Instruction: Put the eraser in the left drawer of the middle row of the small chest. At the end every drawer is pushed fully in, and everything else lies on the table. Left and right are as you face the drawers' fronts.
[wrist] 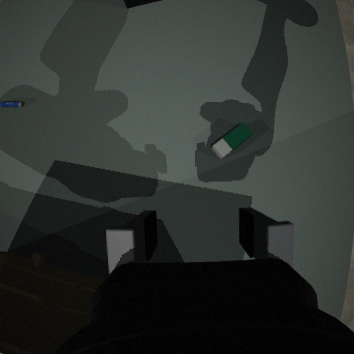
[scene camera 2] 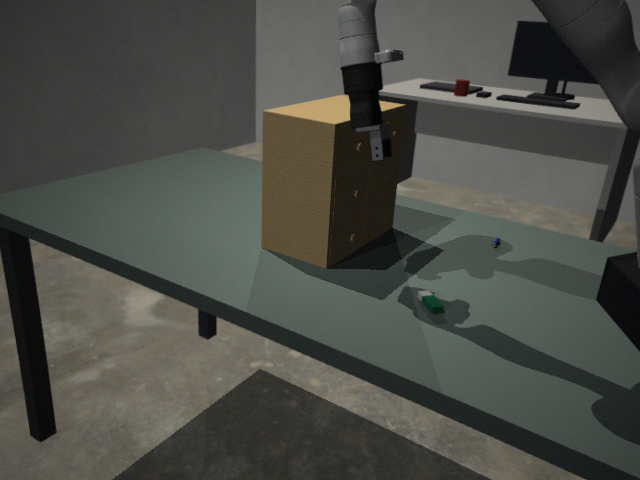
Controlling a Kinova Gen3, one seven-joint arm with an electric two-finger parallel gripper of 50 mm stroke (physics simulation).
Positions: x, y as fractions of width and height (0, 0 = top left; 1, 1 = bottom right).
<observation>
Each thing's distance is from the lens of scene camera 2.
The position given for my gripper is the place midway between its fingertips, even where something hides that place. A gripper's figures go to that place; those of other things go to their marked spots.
my gripper (scene camera 2: 0.60, 0.33): 1.17 m
small wooden chest (scene camera 2: 0.47, 0.29): 1.20 m
drawer (scene camera 2: 0.55, 0.39): 1.24 m
drawer (scene camera 2: 0.59, 0.46): 1.41 m
</observation>
